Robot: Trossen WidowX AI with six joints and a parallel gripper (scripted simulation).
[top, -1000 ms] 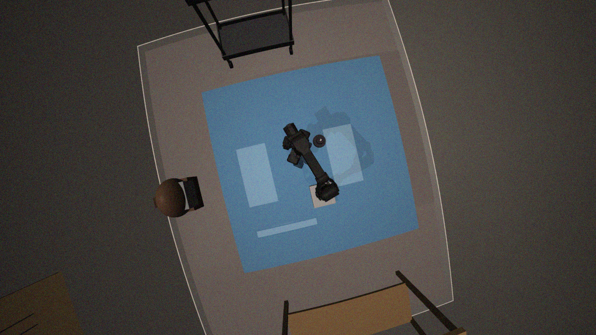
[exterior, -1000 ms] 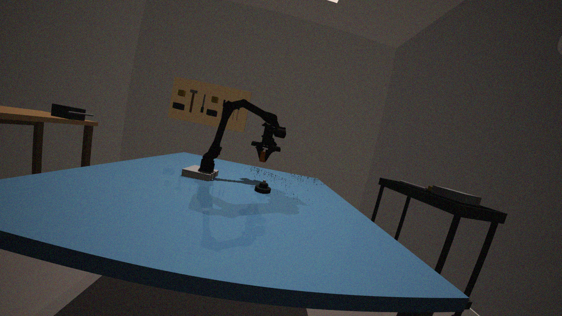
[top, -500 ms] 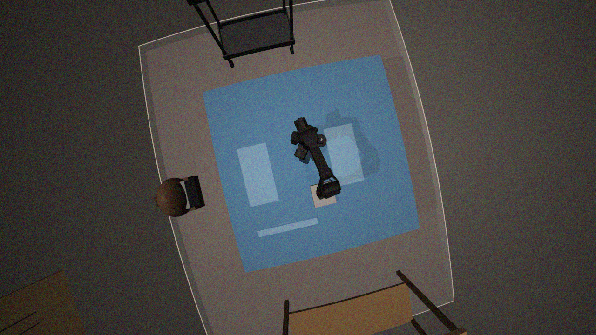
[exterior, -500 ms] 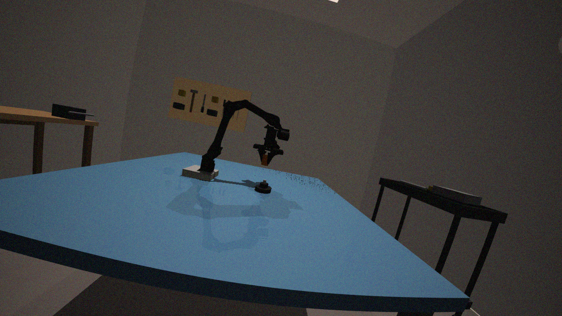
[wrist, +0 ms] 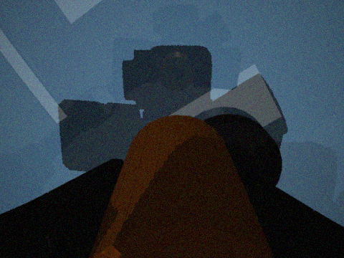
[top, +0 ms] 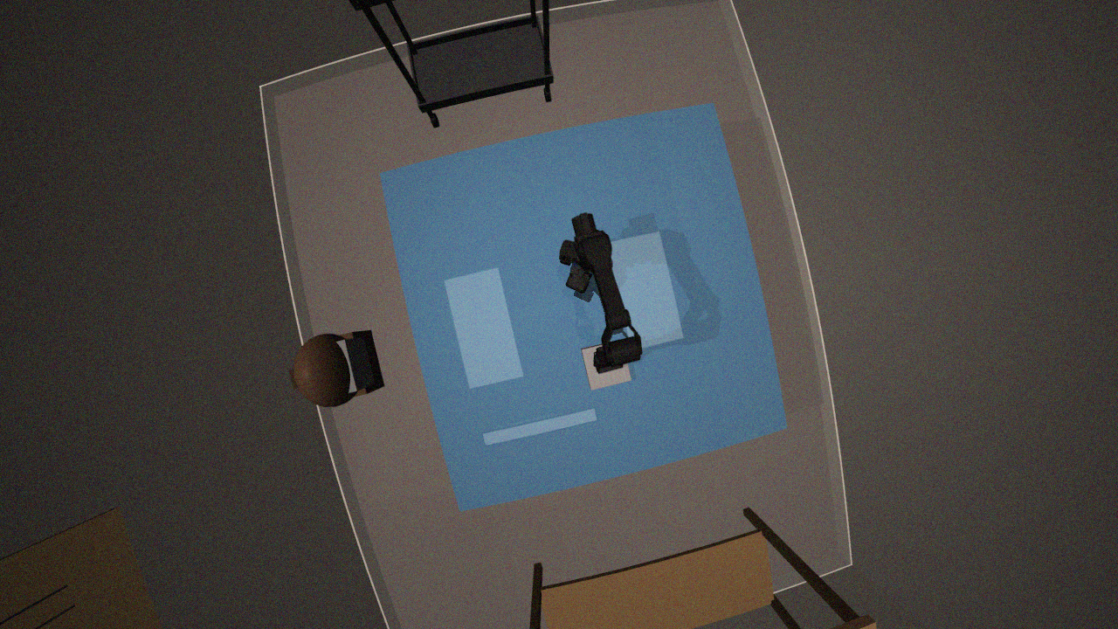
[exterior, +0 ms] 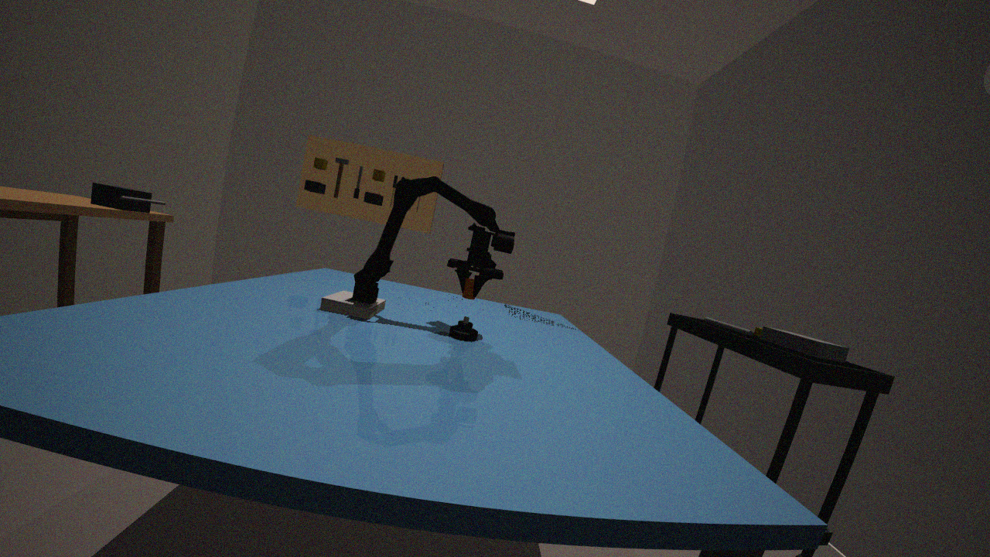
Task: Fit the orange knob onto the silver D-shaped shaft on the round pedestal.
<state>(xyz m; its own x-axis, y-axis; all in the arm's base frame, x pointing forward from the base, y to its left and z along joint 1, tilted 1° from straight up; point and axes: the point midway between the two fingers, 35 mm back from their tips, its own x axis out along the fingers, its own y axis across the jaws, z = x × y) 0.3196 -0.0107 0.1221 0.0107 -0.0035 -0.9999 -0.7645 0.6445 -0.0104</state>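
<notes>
Now: gripper tip 8 cm above the round dark pedestal and 7 cm to the left of it. Also, from my gripper tip: orange knob (3 cm above).
</notes>
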